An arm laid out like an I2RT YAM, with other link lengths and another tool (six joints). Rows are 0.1 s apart.
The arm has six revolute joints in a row. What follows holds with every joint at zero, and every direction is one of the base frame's.
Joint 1 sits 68.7 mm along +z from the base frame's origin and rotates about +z.
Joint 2 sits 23.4 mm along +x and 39.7 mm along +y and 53.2 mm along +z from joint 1 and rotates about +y.
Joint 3 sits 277.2 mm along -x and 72.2 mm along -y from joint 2 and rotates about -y.
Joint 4 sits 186.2 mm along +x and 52.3 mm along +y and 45.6 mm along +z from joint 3 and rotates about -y.
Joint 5 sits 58.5 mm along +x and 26.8 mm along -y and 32 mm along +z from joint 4 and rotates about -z.
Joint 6 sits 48.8 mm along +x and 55.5 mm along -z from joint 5 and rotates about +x.
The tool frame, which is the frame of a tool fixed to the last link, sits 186 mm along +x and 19 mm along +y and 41 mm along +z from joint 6; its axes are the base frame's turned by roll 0.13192, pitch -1.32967 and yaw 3.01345 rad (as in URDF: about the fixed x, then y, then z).
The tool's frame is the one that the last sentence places.
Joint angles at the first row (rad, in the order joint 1, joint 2, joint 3, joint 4, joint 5, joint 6):
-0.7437, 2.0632, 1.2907, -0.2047, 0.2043, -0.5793
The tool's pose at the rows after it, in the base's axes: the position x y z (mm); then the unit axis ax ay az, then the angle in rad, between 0 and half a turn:
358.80, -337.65, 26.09, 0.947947, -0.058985, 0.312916, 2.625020
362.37, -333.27, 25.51, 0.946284, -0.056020, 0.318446, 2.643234
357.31, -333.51, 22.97, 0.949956, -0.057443, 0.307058, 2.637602
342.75, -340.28, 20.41, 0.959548, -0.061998, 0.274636, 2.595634
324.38, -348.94, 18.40, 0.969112, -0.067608, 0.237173, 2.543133
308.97, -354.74, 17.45, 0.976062, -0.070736, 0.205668, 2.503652
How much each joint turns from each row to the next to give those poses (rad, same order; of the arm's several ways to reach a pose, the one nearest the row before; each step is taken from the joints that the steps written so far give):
-0.0019, 0.0053, 0.0000, 0.0306, -0.0523, 0.0000
0.0011, 0.0012, 0.0000, -0.0008, -0.0214, 0.0000
0.0023, 0.0000, 0.0008, -0.0160, 0.0199, 0.0004
0.0073, -0.0008, 0.0076, -0.0355, 0.0770, 0.0000
0.0053, -0.0003, 0.0012, -0.0290, 0.0901, 0.0000
0.0042, 0.0000, -0.0001, -0.0248, 0.0709, -0.0004

